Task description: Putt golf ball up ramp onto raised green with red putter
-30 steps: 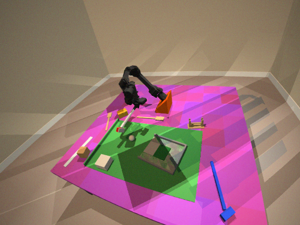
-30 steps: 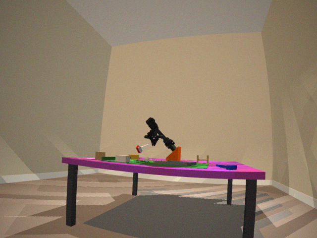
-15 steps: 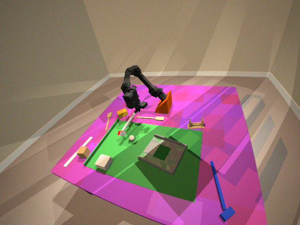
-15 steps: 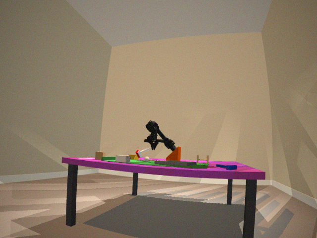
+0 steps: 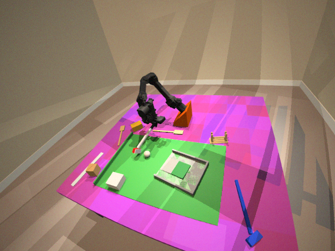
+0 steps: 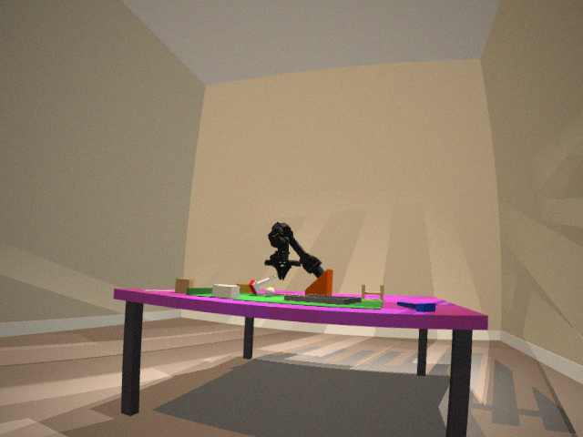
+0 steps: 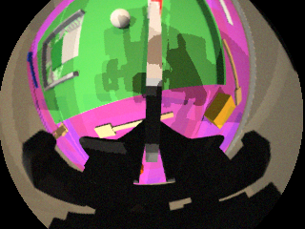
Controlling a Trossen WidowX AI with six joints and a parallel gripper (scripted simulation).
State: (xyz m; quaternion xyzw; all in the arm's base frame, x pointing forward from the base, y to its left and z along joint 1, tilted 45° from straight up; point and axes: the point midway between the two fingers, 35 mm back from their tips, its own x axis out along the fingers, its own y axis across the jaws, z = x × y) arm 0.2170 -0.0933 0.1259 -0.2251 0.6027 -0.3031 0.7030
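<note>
The red putter is 12 cm ahead of my gripper tip and 2 cm to the right of it. The rest, counted from my gripper tip: yellow block 3 cm behind, 22 cm to the right, 6 cm below; white golf ball 22 cm ahead, 4 cm to the left, 5 cm below; green mat 26 cm ahead, 16 cm to the left, 8 cm below.
</note>
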